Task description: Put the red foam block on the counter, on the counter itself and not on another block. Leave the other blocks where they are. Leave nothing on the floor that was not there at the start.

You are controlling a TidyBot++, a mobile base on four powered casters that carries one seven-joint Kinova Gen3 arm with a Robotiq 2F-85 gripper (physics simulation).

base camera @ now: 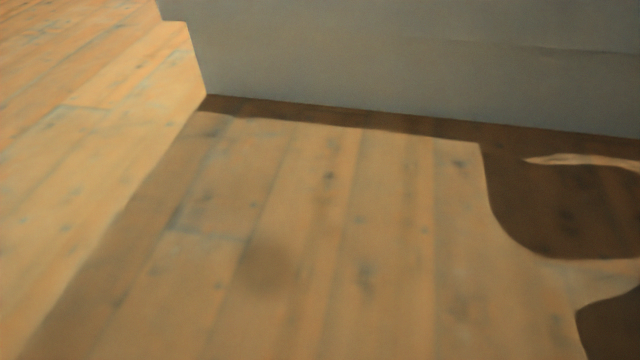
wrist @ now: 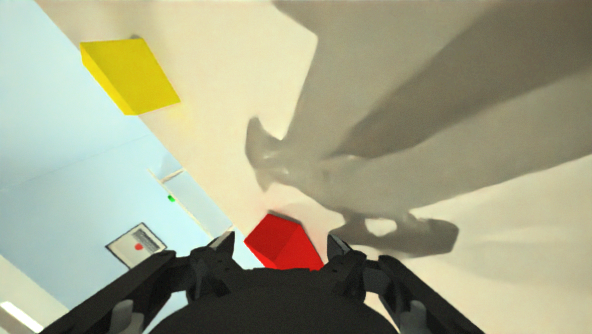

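The red foam block is at the edge of the pale counter in the wrist view, turned at an angle to the fingers. A thin dark shadow runs along its upper side, where it appears to meet the counter top. Its lower part is hidden behind the gripper body. My gripper is open, with its fingers apart on either side of the block and a gap on each side. The block is not gripped. No block shows under the red one where its edge is visible. The gripper and the red block do not show in the base view.
A yellow block stands at the counter's edge, upper left in the wrist view. The arm's shadow crosses the counter. A framed picture hangs on the blue wall beyond. In the base view, a grey counter front rises from the wooden floor.
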